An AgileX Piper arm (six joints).
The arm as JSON. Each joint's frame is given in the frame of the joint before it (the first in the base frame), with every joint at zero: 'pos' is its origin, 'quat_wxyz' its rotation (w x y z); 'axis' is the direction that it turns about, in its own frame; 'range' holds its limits. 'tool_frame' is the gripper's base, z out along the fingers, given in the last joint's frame.
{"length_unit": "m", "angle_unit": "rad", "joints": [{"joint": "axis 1", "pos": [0.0, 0.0, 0.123], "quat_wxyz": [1.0, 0.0, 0.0, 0.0], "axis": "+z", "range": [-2.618, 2.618]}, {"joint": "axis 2", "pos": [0.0, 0.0, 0.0], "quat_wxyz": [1.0, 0.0, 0.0, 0.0], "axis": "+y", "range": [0.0, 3.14]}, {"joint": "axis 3", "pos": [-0.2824, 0.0, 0.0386], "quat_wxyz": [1.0, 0.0, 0.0, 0.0], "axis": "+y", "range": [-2.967, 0.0]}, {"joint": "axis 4", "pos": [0.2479, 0.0, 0.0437], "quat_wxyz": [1.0, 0.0, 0.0, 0.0], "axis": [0.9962, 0.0, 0.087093], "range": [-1.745, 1.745]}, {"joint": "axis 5", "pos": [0.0, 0.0, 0.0], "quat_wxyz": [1.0, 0.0, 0.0, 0.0], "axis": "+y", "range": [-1.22, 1.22]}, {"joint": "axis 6", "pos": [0.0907, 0.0, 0.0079], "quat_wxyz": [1.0, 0.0, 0.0, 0.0], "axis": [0.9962, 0.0, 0.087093], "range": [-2.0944, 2.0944]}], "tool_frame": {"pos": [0.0, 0.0, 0.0], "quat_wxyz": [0.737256, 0.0, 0.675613, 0.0]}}
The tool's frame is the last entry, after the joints.
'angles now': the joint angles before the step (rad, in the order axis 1, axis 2, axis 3, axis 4, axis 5, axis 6). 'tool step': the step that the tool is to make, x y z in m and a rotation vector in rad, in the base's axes. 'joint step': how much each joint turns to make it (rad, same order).
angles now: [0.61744 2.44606 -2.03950 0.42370 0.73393 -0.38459]
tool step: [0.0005 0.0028 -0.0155 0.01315 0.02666 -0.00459]
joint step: [0.00055 0.03291 -0.00219 0.03818 -0.01339 -0.01578]
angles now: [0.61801 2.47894 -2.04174 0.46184 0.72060 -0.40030]
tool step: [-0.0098 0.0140 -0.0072 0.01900 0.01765 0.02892]
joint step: [0.02829 0.01689 -0.00208 0.03993 -0.00601 -0.02126]
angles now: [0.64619 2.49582 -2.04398 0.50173 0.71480 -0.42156]
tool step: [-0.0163 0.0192 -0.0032 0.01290 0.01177 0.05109]
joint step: [0.04393 0.00835 -0.00184 0.02962 0.00182 -0.02112]
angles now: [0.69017 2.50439 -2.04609 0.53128 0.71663 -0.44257]
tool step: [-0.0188 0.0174 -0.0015 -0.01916 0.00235 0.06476]
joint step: [0.04786 0.00160 -0.00130 -0.01530 0.01767 -0.00386]
